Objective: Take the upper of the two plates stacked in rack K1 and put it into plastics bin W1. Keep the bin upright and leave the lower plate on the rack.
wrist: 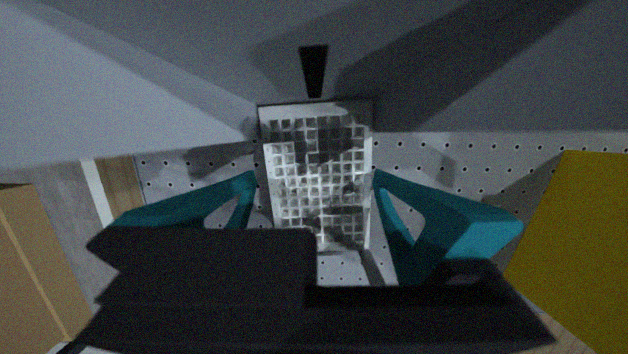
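Note:
The gripper (314, 176) is visible, as is a yellow bin (564, 262).

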